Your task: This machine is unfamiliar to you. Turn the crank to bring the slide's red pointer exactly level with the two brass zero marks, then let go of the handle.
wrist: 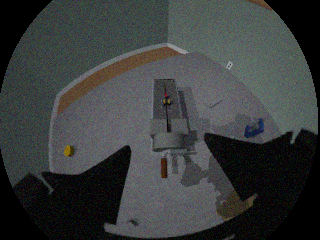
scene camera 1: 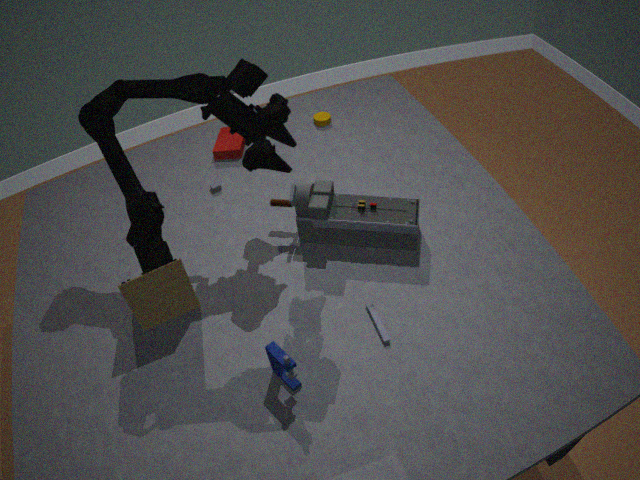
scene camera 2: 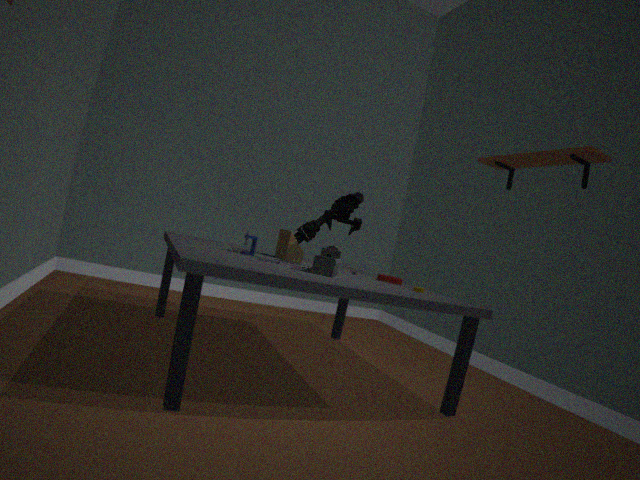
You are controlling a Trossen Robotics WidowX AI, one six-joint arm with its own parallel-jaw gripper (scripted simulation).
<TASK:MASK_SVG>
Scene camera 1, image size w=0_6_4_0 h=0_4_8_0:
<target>my gripper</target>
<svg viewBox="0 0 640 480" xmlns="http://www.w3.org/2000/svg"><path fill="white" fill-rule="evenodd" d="M278 93L271 96L270 103L264 108L258 105L250 104L247 106L245 104L239 116L235 118L232 124L228 125L230 127L229 133L234 135L237 132L246 139L245 144L247 146L253 143L245 151L242 159L243 167L250 172L261 168L285 173L292 171L289 164L276 154L275 145L272 146L266 136L269 136L282 144L284 143L291 147L297 146L297 142L284 126L291 112L287 105L289 100Z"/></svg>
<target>blue clamp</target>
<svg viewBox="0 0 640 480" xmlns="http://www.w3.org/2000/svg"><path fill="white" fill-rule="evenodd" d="M272 341L272 343L265 346L273 372L291 390L297 390L302 384L296 378L298 375L293 370L297 366L296 362Z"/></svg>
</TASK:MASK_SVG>
